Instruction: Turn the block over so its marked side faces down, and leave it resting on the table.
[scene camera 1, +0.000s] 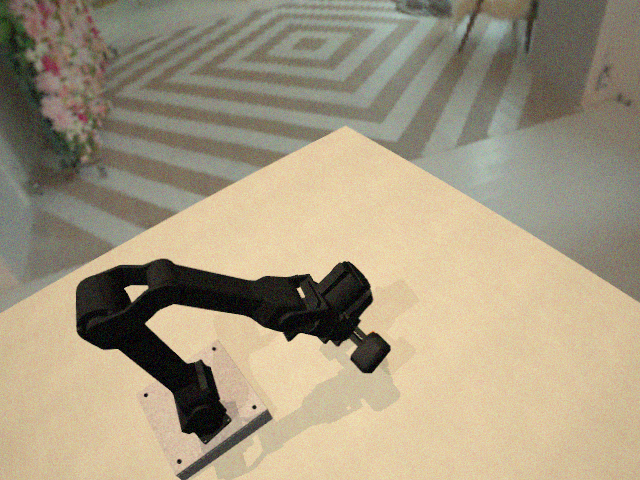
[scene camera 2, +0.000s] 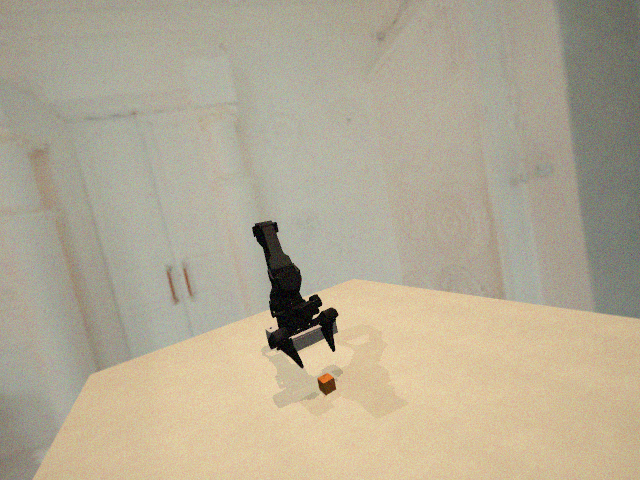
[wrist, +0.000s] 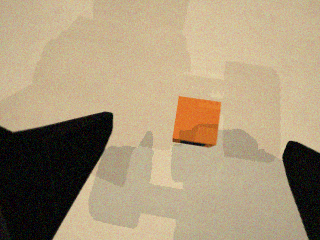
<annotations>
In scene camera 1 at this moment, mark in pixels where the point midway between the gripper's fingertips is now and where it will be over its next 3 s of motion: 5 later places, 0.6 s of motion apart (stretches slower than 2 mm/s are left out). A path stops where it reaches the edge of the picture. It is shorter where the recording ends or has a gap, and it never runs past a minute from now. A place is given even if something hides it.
My gripper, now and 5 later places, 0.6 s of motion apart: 365, 332; 371, 322; 372, 331; 372, 339; 371, 344; 373, 337
</annotations>
